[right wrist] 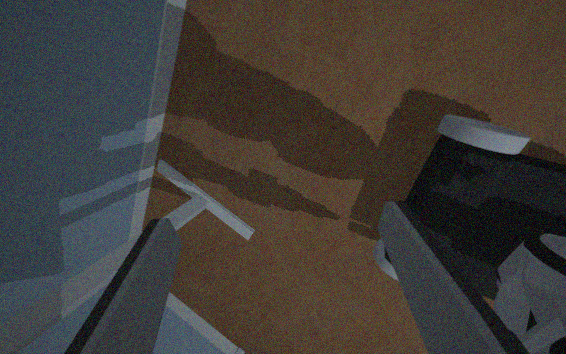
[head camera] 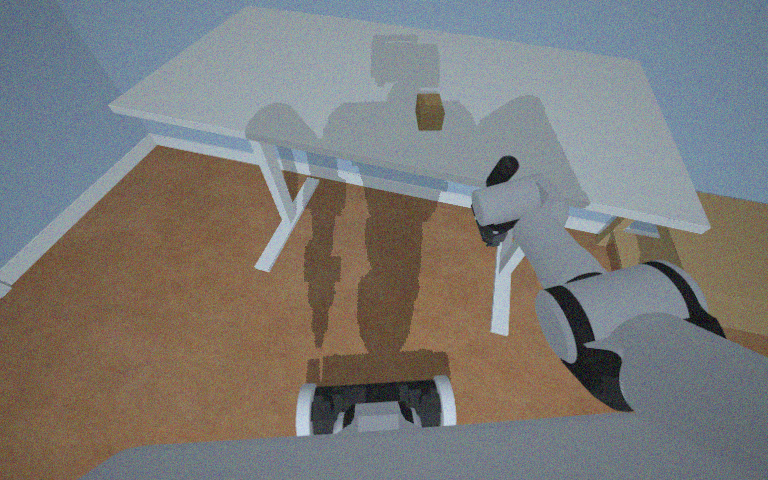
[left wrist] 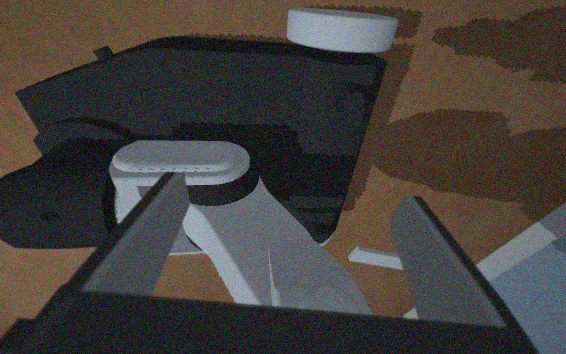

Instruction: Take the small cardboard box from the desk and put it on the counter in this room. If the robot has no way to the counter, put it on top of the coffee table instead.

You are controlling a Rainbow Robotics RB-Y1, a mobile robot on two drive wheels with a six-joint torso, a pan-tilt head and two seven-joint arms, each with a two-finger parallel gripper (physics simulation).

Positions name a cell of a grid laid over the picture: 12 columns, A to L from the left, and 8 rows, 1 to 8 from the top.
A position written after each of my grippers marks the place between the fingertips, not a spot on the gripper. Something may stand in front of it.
Observation:
In view: my left gripper (left wrist: G5), my right gripper (right wrist: F6) and a small cardboard box (head camera: G2).
The right wrist view does not show the small cardboard box: it is out of frame. The left wrist view misses the small cardboard box: it is out of frame.

